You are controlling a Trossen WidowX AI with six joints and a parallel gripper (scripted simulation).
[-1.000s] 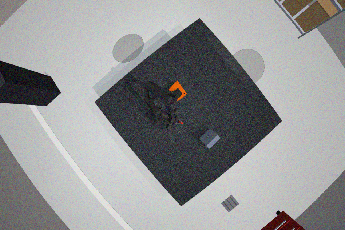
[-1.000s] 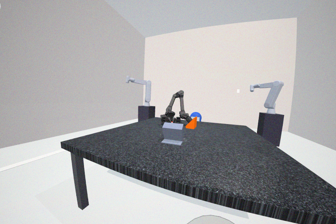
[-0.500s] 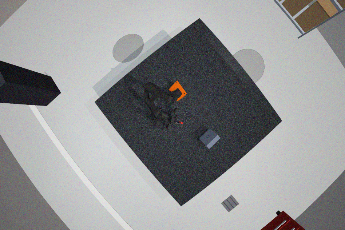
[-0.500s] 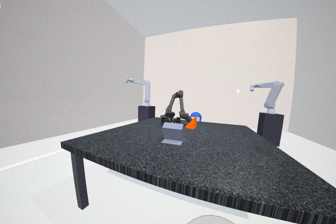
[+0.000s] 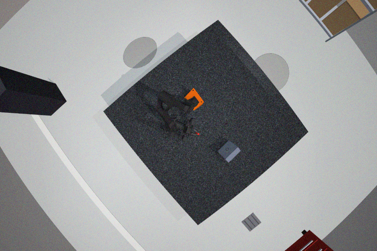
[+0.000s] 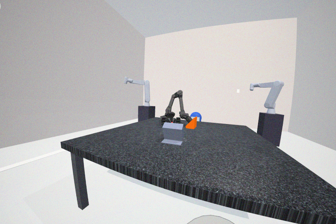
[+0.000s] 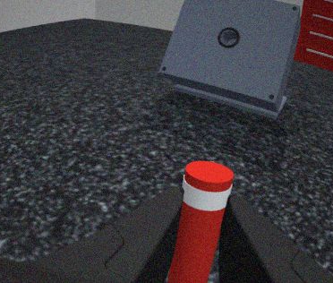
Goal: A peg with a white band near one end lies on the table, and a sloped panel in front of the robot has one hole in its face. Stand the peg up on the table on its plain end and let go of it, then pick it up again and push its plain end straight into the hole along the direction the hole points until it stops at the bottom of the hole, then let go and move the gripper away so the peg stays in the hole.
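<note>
Right now the red peg is 1 cm below my gripper tip. From my gripper tip the other things lie so: sloped panel (25 cm ahead, 11 cm to the left).
</note>
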